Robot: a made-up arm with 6 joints.
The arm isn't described. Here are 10 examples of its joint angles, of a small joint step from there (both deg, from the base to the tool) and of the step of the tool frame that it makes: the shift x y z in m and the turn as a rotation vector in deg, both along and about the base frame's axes.
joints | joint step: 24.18 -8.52 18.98 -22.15 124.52 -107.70 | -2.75 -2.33 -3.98 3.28 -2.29 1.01
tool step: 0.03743 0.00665 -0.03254 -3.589 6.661 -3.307
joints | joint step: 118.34 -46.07 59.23 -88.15 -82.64 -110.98 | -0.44 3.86 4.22 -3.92 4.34 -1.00
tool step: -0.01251 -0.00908 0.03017 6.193 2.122 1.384
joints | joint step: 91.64 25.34 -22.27 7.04 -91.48 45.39 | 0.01 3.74 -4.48 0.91 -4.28 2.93
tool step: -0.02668 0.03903 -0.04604 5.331 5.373 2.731
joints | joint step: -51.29 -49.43 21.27 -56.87 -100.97 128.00 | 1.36 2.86 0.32 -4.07 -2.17 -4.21
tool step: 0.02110 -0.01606 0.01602 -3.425 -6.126 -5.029
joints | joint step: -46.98 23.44 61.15 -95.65 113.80 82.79 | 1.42 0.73 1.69 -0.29 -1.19 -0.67
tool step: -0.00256 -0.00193 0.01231 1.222 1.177 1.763
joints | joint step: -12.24 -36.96 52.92 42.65 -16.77 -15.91 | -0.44 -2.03 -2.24 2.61 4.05 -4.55
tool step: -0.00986 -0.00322 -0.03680 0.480 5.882 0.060
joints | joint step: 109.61 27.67 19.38 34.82 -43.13 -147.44 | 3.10 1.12 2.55 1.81 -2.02 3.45
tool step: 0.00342 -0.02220 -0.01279 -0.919 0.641 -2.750
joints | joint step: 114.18 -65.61 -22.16 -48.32 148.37 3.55 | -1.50 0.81 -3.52 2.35 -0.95 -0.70
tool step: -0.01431 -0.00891 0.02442 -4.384 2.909 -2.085
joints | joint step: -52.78 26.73 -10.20 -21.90 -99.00 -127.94 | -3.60 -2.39 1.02 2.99 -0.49 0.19
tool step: -0.03366 -0.00694 0.00795 -2.427 7.048 -3.269
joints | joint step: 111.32 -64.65 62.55 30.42 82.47 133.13 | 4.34 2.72 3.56 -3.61 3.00 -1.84
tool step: 0.01354 0.01206 0.00547 5.049 -4.891 4.413
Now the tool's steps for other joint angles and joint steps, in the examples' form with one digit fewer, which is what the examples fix.
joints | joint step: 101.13 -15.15 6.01 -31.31 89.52 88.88 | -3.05 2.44 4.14 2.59 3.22 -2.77
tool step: 0.0153 0.0098 -0.0207 -5.25 -5.56 -4.05
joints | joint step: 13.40 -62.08 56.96 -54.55 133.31 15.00 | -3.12 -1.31 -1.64 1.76 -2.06 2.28
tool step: 0.0041 0.0047 0.0095 -3.80 4.14 -1.38
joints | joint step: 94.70 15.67 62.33 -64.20 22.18 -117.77 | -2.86 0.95 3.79 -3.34 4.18 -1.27
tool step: -0.0303 0.0123 0.0099 0.25 -4.39 -1.02
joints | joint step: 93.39 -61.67 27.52 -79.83 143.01 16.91 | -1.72 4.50 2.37 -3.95 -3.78 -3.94
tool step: 0.0051 -0.0068 0.0153 -0.78 1.72 2.15
